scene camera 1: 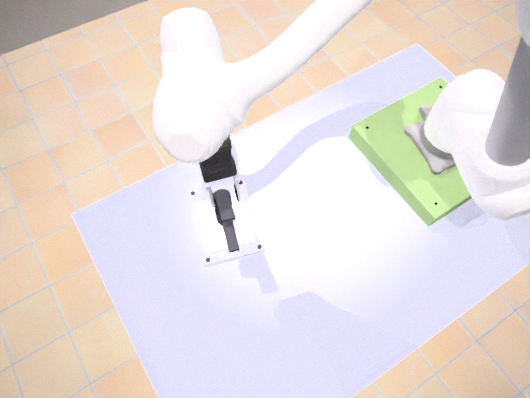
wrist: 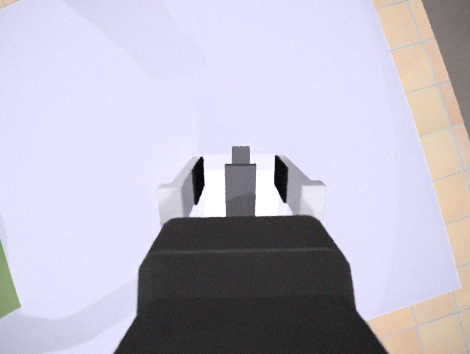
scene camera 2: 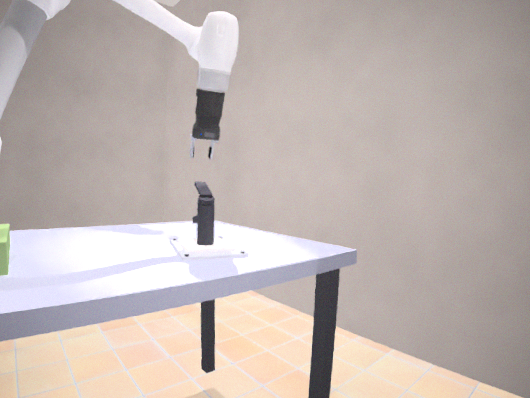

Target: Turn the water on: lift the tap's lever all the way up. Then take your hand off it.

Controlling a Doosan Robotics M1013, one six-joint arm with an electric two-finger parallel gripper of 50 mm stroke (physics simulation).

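Observation:
The tap is a dark upright column on a white base plate, with a short spout low on one side. Its flat dark lever slants upward from the column's top, its free end raised over the spout's side. My gripper is open and empty. It hangs above the lever, with a visible gap in the second scene view. In the wrist view the lever shows between the fingers, lower down; its rear part is hidden by the gripper body.
The pale table carries the tap near one end. A green block stands away from the tap, with the arm's grey base foot on it. A wall rises behind.

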